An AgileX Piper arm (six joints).
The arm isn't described. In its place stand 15 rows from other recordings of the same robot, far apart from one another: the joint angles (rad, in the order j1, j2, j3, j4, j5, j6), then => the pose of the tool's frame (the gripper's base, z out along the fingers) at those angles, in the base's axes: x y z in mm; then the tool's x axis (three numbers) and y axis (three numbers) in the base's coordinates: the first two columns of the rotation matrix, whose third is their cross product.
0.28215 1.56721 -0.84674 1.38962 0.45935 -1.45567 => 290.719 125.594 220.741 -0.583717 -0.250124 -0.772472 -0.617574 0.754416 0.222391
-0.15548 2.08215 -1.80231 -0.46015 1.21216 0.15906 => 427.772 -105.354 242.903 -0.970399 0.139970 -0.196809 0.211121 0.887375 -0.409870
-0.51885 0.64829 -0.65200 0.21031 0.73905 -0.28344 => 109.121 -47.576 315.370 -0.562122 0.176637 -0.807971 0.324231 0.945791 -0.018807
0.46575 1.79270 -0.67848 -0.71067 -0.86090 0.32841 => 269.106 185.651 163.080 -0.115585 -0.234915 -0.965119 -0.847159 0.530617 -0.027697
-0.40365 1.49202 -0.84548 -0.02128 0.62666 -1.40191 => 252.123 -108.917 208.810 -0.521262 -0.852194 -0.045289 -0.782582 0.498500 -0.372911
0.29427 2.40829 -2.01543 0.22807 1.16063 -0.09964 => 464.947 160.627 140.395 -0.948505 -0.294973 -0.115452 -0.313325 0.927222 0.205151
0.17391 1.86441 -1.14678 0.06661 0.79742 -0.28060 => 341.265 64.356 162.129 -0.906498 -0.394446 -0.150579 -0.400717 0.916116 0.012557
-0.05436 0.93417 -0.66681 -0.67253 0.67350 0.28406 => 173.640 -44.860 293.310 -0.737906 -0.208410 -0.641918 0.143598 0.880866 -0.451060
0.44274 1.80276 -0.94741 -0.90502 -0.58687 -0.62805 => 321.178 196.140 200.288 0.702510 -0.654998 -0.278313 -0.427080 -0.075183 -0.901083
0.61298 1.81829 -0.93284 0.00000 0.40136 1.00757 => 270.236 190.074 138.308 -0.893413 0.405349 -0.193665 0.337330 0.890026 0.306697
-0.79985 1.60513 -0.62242 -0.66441 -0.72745 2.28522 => 237.107 -190.516 198.668 0.409409 0.865139 0.289687 0.122062 -0.366602 0.922336
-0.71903 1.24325 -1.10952 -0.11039 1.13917 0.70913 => 168.132 -159.276 329.277 -0.128421 0.926072 -0.354822 0.967700 0.195283 0.159441
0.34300 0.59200 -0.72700 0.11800 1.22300 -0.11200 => 68.110 35.018 313.302 -0.761733 -0.347542 -0.546788 -0.446341 0.893229 0.054058
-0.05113 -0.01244 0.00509 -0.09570 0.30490 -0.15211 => 53.473 -5.350 184.784 -0.220203 -0.229972 -0.947958 0.026827 0.970016 -0.241555
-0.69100 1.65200 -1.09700 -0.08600 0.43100 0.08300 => 269.046 -226.744 236.804 -0.599220 0.501832 -0.623779 0.657046 0.753434 -0.025038
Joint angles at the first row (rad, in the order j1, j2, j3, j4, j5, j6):
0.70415 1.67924 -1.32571 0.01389 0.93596 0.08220
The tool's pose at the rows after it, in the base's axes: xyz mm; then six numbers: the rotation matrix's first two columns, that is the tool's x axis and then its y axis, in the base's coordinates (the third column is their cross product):
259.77 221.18 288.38 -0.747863 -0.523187 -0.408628 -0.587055 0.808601 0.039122
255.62 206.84 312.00 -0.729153 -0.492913 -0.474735 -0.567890 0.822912 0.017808
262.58 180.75 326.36 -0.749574 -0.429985 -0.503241 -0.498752 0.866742 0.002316
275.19 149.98 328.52 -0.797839 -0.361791 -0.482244 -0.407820 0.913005 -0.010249
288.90 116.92 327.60 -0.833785 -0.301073 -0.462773 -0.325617 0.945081 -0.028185
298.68 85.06 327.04 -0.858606 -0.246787 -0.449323 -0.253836 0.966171 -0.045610
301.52 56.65 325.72 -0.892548 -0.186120 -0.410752 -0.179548 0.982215 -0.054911
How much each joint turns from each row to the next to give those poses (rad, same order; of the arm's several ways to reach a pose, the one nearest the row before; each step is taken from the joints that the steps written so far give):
-0.00001 -0.05342 -0.00002 -0.00832 -0.00102 -0.00001
-0.01729 -0.07026 0.00000 -0.03500 -0.00109 0.01664
-0.07112 -0.04538 -0.00095 -0.02597 0.01578 0.01550
-0.10088 -0.01194 0.00001 -0.01006 0.03716 -0.00004
-0.11364 -0.00001 0.00004 -0.00200 0.02168 -0.02973
-0.10691 -0.00001 0.00000 0.00000 0.01365 -0.03644
-0.09100 -0.00113 -0.00002 -0.00037 0.04301 -0.01731

